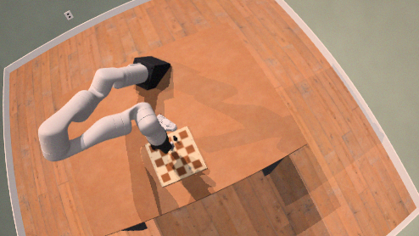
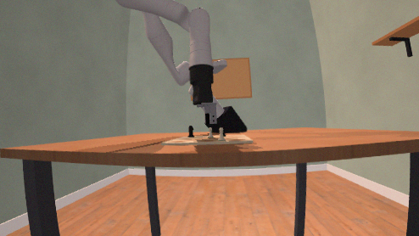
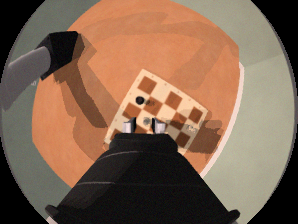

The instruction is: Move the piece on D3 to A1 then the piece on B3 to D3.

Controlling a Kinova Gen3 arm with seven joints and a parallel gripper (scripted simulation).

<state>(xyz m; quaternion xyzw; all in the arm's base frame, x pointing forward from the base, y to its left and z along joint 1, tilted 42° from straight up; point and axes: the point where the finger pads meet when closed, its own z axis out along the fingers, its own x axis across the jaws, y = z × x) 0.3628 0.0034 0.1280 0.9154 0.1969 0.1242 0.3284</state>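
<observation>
My hand is 4 cm short of the chessboard, 1 cm to the left of it and 6 cm above it.
</observation>
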